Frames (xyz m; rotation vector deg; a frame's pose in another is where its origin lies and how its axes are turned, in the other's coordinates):
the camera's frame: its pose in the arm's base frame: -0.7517 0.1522 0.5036 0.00 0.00 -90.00
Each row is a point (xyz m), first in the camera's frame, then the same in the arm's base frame.
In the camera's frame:
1: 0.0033 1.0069 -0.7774
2: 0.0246 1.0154 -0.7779
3: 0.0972 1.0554 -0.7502
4: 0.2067 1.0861 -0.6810
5: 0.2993 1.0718 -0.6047
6: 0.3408 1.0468 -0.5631
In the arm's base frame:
1: 0.2552 0.1489 -0.2738
2: 0.2637 0.1276 -0.2743
3: 0.3037 0.0550 -0.2466
4: 0.3344 -0.0545 -0.1774
5: 0.3201 -0.1471 -0.1011
6: 0.2951 -0.1886 -0.0595

